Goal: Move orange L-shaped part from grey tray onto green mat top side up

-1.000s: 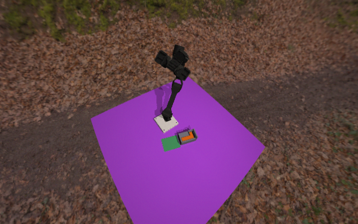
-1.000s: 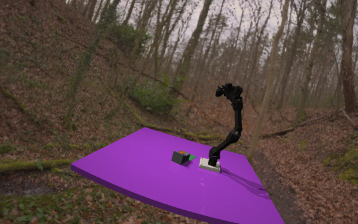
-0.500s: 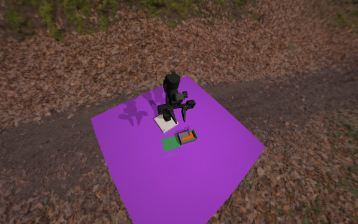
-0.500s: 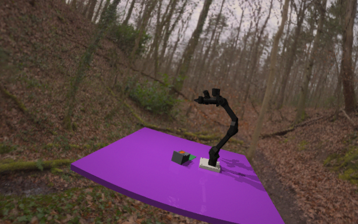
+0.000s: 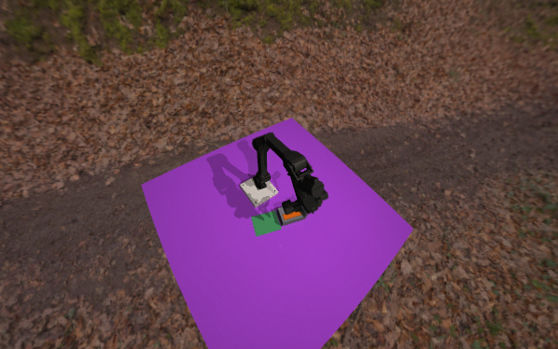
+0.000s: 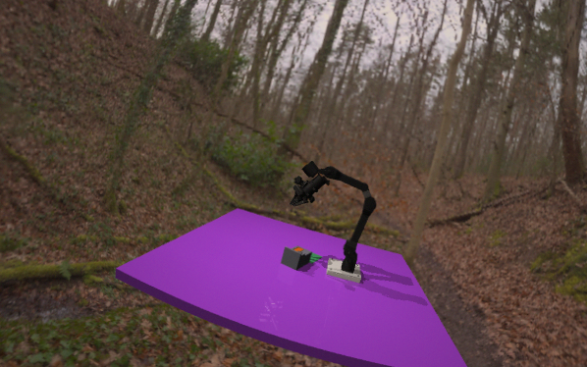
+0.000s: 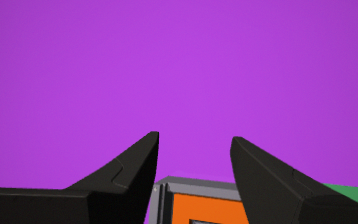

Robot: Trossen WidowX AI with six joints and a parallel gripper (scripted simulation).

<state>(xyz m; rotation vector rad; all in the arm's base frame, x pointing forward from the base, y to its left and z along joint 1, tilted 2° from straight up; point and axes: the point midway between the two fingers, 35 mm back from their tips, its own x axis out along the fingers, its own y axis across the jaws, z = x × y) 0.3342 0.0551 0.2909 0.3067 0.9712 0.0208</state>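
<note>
Right now the orange L-shaped part is 23 cm below my gripper tip, 10 cm behind it and 3 cm to the left of it. The rest, counted from my gripper tip: green mat: 29 cm below, 13 cm to the right, 13 cm behind.
</note>
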